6 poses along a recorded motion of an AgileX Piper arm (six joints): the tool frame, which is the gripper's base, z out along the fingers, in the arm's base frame.
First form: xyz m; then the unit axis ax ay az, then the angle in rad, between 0 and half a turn.
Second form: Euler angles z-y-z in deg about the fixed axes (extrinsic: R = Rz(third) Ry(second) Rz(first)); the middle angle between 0 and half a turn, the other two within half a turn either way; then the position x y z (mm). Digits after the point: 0 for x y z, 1 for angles.
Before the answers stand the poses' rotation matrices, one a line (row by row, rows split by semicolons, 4 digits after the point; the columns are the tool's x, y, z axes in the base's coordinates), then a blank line. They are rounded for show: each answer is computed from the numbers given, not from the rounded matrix.
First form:
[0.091, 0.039, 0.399, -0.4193, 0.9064, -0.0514, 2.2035]
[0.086, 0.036, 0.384, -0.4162, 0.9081, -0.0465, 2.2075]
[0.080, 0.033, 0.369, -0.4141, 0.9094, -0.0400, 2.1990]
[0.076, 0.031, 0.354, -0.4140, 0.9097, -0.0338, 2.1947]
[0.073, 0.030, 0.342, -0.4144, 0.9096, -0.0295, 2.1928]
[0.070, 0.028, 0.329, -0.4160, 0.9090, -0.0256, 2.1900]
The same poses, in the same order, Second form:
-0.3116 -0.5633 0.7652; -0.6462 0.7160 0.2640; -0.6966 -0.4123 -0.5871
-0.3183 -0.5653 0.7610; -0.6400 0.7203 0.2673; -0.6993 -0.4020 -0.5911
-0.3155 -0.5655 0.7620; -0.6302 0.7252 0.2773; -0.7095 -0.3928 -0.5852
-0.3127 -0.5692 0.7604; -0.6240 0.7267 0.2873; -0.7161 -0.3847 -0.5824
-0.3109 -0.5726 0.7586; -0.6206 0.7268 0.2943; -0.7199 -0.3793 -0.5813
-0.3069 -0.5768 0.7571; -0.6185 0.7255 0.3020; -0.7234 -0.3755 -0.5794

[-30.6, 126.0, 19.0, 91, 39, 399]
[-29.9, 126.2, 19.4, 86, 36, 384]
[-29.0, 125.8, 20.0, 80, 33, 369]
[-28.2, 125.6, 20.7, 76, 31, 354]
[-27.8, 125.5, 21.2, 73, 30, 342]
[-27.4, 125.4, 21.7, 70, 28, 329]

